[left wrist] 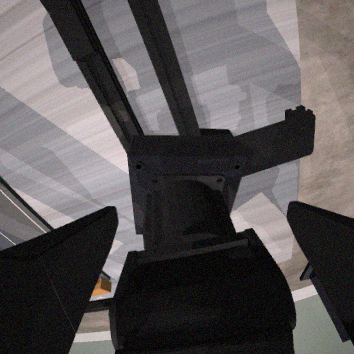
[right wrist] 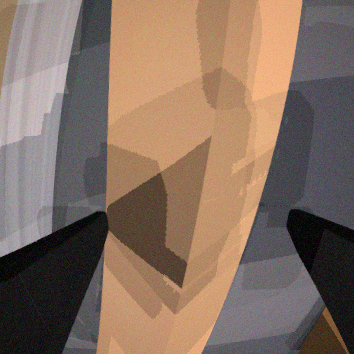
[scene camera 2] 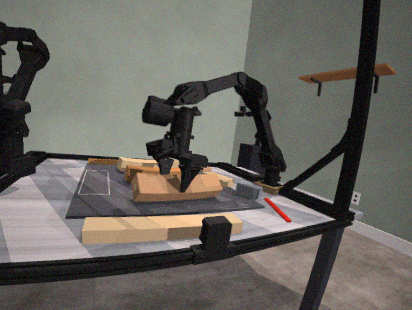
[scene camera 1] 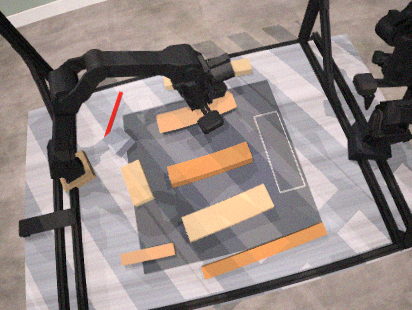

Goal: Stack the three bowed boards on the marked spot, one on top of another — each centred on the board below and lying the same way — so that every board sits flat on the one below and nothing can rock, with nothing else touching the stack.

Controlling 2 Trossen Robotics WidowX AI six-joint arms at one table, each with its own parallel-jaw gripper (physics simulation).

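Where they show: left gripper, fingertip midpoint: (left wrist: 202,212); right gripper, fingertip midpoint: (right wrist: 198,219) (scene camera 2: 172,187) (scene camera 1: 201,115); left arm's base at its link origin: (left wrist: 184,200) (scene camera 2: 10,155) (scene camera 1: 373,138); right arm's base at its link origin: (scene camera 2: 270,184) (scene camera 1: 73,170).
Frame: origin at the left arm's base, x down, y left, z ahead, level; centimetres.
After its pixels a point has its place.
Note:
A peach bowed board (scene camera 1: 172,121) {y 2.0, x -0.7, z 58.0 cm} (scene camera 2: 175,189) {y -6.1, x 1.3, z 51.3 cm} (right wrist: 165,90) {y -6.7, x -0.6, z 46.7 cm} lies on the dark mat and looks tilted about its long side. My right gripper (scene camera 1: 206,113) {y -2.5, x 2.0, z 50.2 cm} (scene camera 2: 175,181) {y -2.5, x 2.0, z 50.2 cm} (right wrist: 198,219) {y -2.5, x 2.0, z 50.2 cm} is open and low over it; in the right wrist view its fingers stand either side of the board, the left fingertip at the board's edge, contact unclear. An orange bowed board (scene camera 1: 210,164) {y 13.3, x 0.8, z 45.0 cm} (scene camera 2: 131,173) {y 5.9, x 1.7, z 36.8 cm} and a pale bowed board (scene camera 1: 227,213) {y 26.0, x 0.9, z 38.6 cm} (scene camera 2: 125,164) {y 17.6, x 1.7, z 31.2 cm} lie apart on the mat. The marked outline (scene camera 1: 267,154) {y 6.7, x 5.1, z 29.2 cm} (scene camera 2: 109,182) {y 4.7, x 5.1, z 30.4 cm} holds no board. My left gripper (left wrist: 202,212) {y -5.6, x -6.9, z 0.3 cm} is open and empty, away from the boards.
A pale block (scene camera 1: 137,182) {y 21.0, x 2.4, z 65.2 cm}, a thin peach strip (scene camera 1: 147,254) {y 39.7, x 3.6, z 58.2 cm} and a long orange strip (scene camera 1: 265,251) {y 34.1, x 3.3, z 27.7 cm} lie around the mat. A pale bar (scene camera 1: 242,67) {y -23.1, x 3.3, z 39.8 cm} (scene camera 2: 125,230) {y -25.2, x 3.5, z 44.5 cm}, a red stick (scene camera 1: 114,114) {y -1.5, x 5.3, z 80.4 cm} (scene camera 2: 277,210) {y -3.6, x 5.3, z 80.4 cm} and a grey block (scene camera 1: 120,143) {y 10.0, x 1.6, z 73.3 cm} (scene camera 2: 247,190) {y 5.6, x 2.8, z 73.5 cm} lie beyond other edges.

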